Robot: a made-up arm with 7 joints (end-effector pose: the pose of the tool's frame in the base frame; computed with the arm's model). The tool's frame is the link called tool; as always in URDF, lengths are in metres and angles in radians. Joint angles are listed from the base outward.
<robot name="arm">
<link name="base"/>
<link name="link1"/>
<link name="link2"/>
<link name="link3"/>
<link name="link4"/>
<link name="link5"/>
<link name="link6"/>
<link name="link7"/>
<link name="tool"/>
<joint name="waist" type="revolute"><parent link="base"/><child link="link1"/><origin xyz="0.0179 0.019 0.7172"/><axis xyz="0 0 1"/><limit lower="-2.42" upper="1.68" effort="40" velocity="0.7"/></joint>
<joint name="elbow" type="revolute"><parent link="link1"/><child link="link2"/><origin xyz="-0.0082 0.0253 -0.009"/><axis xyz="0 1 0"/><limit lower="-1.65" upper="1.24" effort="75" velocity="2.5"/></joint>
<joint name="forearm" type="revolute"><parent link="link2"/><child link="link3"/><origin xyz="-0.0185 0.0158 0.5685"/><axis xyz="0 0 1"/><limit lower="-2.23" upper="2.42" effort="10" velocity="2.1"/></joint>
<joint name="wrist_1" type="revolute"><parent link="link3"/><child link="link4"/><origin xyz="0.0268 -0.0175 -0.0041"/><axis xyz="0 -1 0"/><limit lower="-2.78" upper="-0.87" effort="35" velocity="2.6"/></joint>
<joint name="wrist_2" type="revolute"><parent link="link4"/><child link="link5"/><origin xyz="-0.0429 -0.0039 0.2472"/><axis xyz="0 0 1"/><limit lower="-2.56" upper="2.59" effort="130" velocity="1.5"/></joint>
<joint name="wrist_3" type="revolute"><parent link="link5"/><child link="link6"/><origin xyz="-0.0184 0.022 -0.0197"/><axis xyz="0 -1 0"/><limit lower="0.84" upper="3.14" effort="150" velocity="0.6"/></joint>
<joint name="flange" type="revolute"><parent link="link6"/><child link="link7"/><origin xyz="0.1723 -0.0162 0.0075"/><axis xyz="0 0 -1"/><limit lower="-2.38" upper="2.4" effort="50" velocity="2.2"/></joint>
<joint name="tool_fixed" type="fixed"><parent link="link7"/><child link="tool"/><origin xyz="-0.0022 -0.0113 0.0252" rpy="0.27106 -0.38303 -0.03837"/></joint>
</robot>
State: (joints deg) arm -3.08 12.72 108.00 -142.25 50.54 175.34 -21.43
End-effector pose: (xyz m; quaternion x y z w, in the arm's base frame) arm 0.1981 0.3745 1.1811 0.5488 -0.0833 0.4817 0.6781
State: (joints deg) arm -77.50 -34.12 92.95 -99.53 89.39 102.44 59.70
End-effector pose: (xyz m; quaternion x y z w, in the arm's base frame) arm 0.4043 0.3706 1.1985 0.3876 0.0236 -0.5421 0.7452
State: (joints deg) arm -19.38 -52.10 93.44 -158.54 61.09 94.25 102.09
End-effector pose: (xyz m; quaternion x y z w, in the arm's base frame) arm -0.0464 0.3488 0.8827 -0.3285 -0.1656 -0.5942 0.7153
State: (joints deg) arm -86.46 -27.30 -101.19 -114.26 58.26 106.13 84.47
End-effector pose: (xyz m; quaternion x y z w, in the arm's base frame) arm -0.3461 0.4074 1.0645 -0.3305 0.3322 0.4271 0.7733
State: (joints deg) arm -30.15 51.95 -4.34 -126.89 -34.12 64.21 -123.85
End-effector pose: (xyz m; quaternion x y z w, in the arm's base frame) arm 0.4059 -0.2256 0.6461 0.8421 0.4147 0.2477 0.2400
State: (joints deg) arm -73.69 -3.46 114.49 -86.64 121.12 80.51 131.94
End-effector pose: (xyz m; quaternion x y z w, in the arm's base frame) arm 0.3890 0.3294 1.3293 0.0201 0.7100 -0.4094 0.5726
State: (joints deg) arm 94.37 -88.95 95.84 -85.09 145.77 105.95 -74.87
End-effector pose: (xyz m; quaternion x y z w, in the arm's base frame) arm -0.4073 -0.5818 0.7348 -0.3827 -0.5329 -0.5789 0.4842
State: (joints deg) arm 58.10 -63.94 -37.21 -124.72 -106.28 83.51 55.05
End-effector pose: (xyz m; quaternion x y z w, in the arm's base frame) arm 0.0512 -0.2559 1.1214 -0.3274 -0.6111 -0.1877 0.6958
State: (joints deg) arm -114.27 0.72 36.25 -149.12 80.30 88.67 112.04
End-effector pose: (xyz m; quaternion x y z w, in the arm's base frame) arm 0.0588 -0.2654 0.9662 -0.2517 -0.5099 0.7630 0.3073
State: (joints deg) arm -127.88 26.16 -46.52 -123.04 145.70 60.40 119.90
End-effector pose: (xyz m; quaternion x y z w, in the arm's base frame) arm -0.4242 -0.1368 0.9781 -0.7834 0.1641 0.1729 0.5740
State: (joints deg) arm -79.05 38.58 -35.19 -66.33 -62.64 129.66 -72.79
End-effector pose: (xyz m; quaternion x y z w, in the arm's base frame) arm 0.1248 -0.7012 1.1577 -0.0634 0.4576 -0.0185 0.8867
